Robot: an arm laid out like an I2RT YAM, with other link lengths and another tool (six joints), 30 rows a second.
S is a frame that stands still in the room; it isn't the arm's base.
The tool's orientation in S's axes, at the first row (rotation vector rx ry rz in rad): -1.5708 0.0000 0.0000
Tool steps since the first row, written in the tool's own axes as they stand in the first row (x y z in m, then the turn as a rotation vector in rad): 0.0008 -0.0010 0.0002 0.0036 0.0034 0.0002; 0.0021 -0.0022 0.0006 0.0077 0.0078 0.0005; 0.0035 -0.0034 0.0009 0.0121 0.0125 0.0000; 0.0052 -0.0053 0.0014 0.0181 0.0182 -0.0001; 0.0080 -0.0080 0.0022 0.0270 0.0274 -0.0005; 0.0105 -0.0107 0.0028 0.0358 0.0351 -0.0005; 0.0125 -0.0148 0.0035 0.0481 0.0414 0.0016
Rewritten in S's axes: 0.0008 0.0002 0.0010 0.0036 0.0002 -0.0034; 0.0021 0.0006 0.0022 0.0077 0.0005 -0.0078; 0.0035 0.0009 0.0034 0.0121 0.0000 -0.0125; 0.0052 0.0014 0.0053 0.0181 -0.0001 -0.0182; 0.0080 0.0022 0.0080 0.0270 -0.0005 -0.0274; 0.0105 0.0028 0.0107 0.0358 -0.0005 -0.0351; 0.0125 0.0035 0.0148 0.0481 0.0016 -0.0414
